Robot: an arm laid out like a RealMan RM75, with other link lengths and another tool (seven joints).
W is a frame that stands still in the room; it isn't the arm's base.
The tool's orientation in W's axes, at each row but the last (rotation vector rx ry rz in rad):
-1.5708 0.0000 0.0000
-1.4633 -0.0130 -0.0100
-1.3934 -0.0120 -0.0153
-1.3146 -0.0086 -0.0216
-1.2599 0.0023 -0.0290
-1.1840 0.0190 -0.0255
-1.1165 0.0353 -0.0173
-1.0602 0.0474 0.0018
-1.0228 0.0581 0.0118
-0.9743 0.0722 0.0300
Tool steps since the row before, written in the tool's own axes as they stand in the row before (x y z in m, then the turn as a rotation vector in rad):
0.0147 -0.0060 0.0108 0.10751 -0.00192 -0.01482
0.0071 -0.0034 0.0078 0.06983 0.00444 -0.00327
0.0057 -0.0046 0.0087 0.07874 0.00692 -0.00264
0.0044 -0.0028 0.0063 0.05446 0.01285 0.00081
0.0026 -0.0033 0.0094 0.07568 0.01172 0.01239
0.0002 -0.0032 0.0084 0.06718 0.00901 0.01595
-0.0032 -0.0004 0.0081 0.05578 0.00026 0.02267
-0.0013 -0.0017 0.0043 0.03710 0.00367 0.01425
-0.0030 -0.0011 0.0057 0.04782 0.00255 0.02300
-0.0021 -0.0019 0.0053 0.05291 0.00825 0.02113
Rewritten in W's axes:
0.0147 0.0108 0.0060 0.10751 -0.01482 0.00192
0.0070 0.0074 0.0043 0.06990 -0.00270 -0.00372
0.0056 0.0077 0.0062 0.07885 -0.00167 -0.00590
0.0044 0.0053 0.0044 0.05472 0.00344 -0.01121
0.0027 0.0079 0.0061 0.07611 0.01362 -0.00629
0.0004 0.0066 0.0061 0.06769 0.01615 -0.00243
-0.0029 0.0072 0.0040 0.05658 0.01871 0.00860
-0.0011 0.0029 0.0036 0.03752 0.01343 0.00227
-0.0027 0.0043 0.0041 0.04864 0.02013 0.00719
-0.0017 0.0033 0.0047 0.05329 0.02174 0.00106

